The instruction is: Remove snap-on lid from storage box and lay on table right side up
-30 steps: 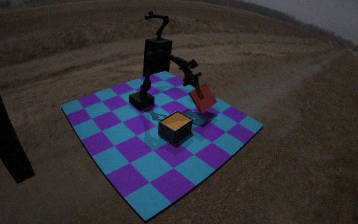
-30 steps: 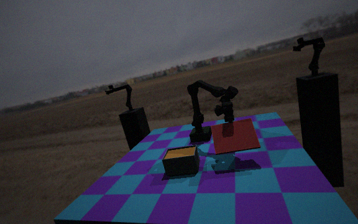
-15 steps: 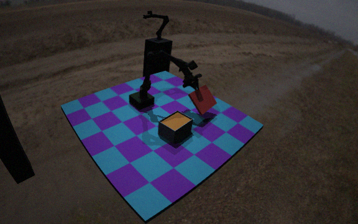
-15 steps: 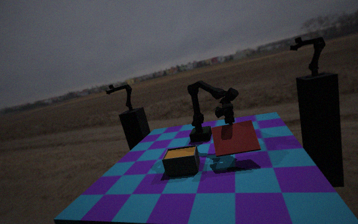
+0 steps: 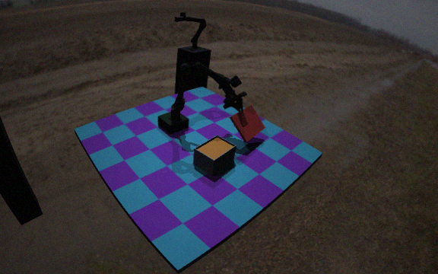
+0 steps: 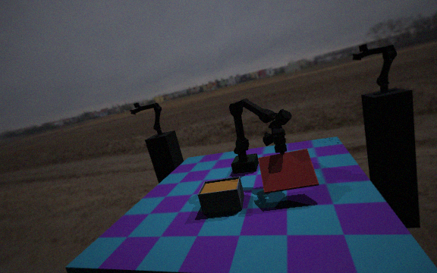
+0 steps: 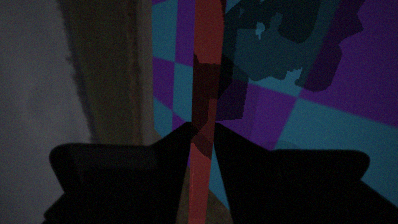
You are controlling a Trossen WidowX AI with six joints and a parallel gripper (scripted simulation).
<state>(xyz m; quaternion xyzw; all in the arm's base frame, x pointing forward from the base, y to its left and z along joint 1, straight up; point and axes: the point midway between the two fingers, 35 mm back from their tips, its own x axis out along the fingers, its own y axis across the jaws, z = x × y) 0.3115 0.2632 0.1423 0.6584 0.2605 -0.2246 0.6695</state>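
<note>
Right now the red lid is 70 mm ahead of my gripper tip, 10 mm to the left of it and 50 mm below it. Also, from my gripper tip: storage box 90 mm ahead, 330 mm to the right, 130 mm below.
</note>
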